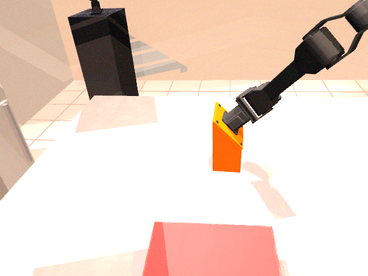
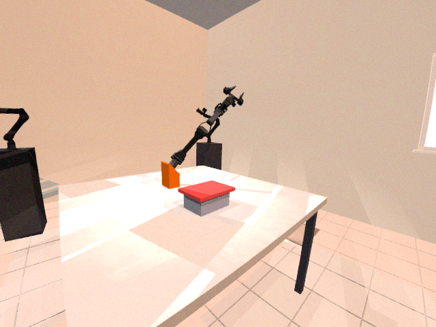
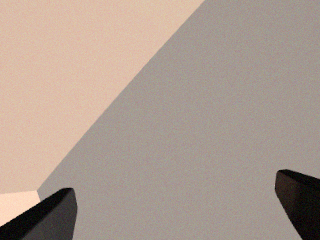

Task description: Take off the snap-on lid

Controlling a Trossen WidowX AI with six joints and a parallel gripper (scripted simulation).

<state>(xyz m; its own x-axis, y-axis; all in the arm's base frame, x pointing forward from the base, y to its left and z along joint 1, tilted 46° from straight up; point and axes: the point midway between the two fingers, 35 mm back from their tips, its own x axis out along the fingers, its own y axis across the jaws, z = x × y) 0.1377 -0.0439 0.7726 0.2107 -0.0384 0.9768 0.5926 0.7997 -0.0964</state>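
Right now my gripper tip is 35 cm short of the lid, 53 cm to the left of it and 64 cm above it. Round my gripper tip: grey storage box (35 cm ahead, 53 cm to the right, 68 cm below).
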